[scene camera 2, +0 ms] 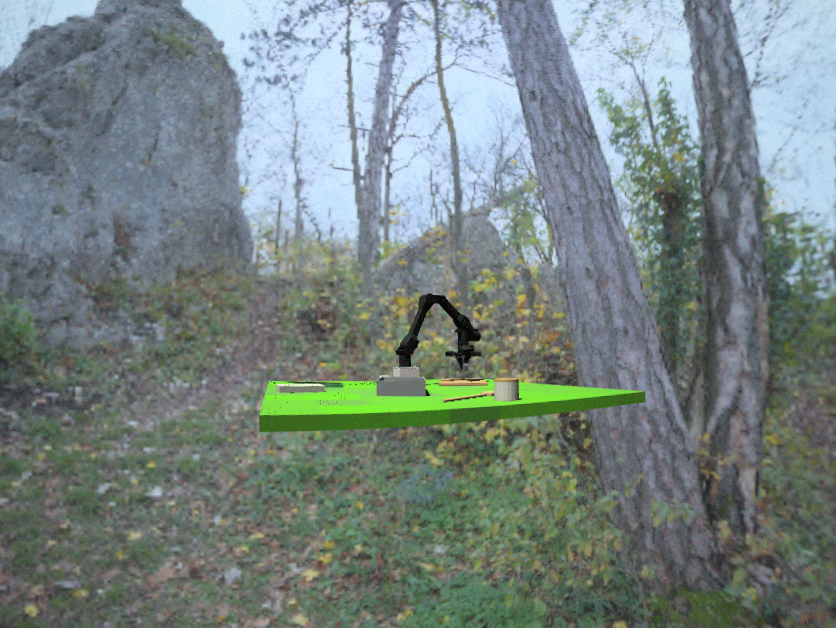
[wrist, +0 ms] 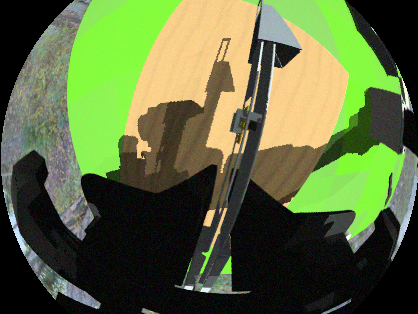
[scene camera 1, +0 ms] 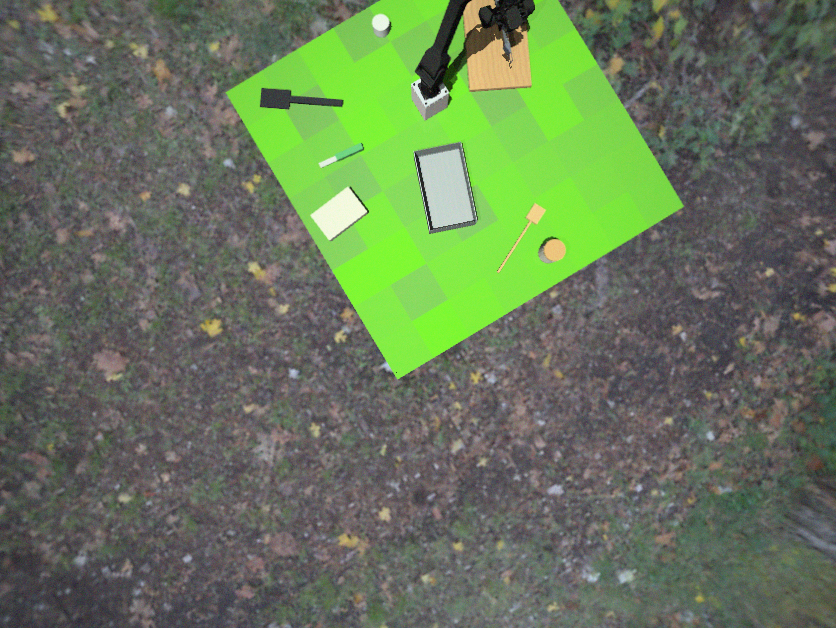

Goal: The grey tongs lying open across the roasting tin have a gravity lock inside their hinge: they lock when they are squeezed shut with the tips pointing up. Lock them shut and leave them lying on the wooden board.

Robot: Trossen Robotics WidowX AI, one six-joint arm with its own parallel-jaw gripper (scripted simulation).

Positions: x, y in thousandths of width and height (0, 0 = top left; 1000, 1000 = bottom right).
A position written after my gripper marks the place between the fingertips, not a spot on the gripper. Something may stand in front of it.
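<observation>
My gripper (wrist: 535, 549) in sight. Wooden board (wrist: 468, 247). Roasting tin (scene camera 1: 529, 276), (scene camera 2: 462, 614). Black spatula (scene camera 1: 324, 157). Cream block (scene camera 1: 410, 337).
</observation>
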